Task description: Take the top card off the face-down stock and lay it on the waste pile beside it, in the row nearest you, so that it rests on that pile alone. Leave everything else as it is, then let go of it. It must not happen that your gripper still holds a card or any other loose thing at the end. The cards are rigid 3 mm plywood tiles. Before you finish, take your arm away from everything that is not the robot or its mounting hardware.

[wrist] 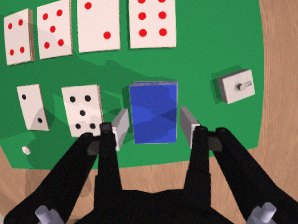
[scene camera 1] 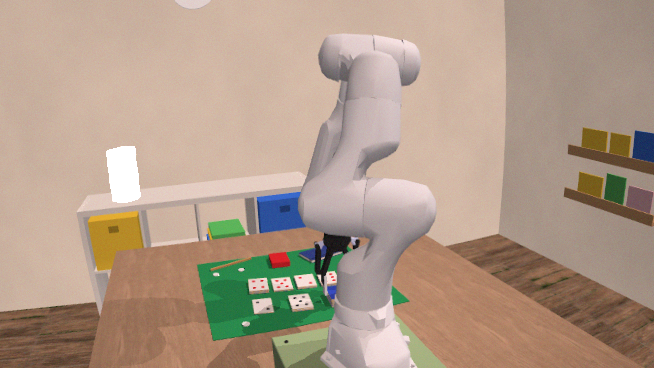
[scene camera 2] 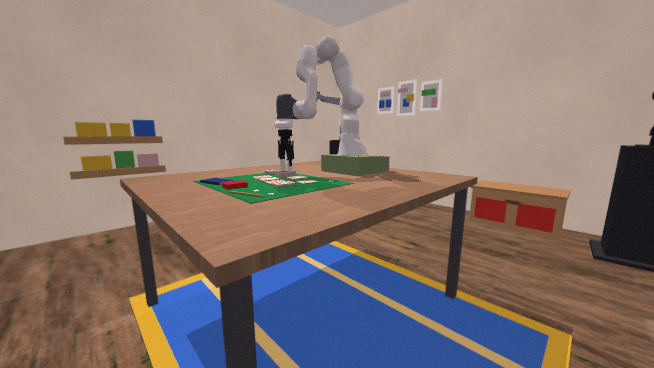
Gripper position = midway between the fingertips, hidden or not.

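My gripper [scene camera 1: 338,291] is there for me to see, and the wrist view [wrist: 154,116] shows my gripper too. I also see a green mat [scene camera 1: 228,302], and I find the mat again in the wrist view [wrist: 207,46] as well as in scene camera 2 [scene camera 2: 264,189]. A grey block [wrist: 235,86] is part of the scene with my gripper.
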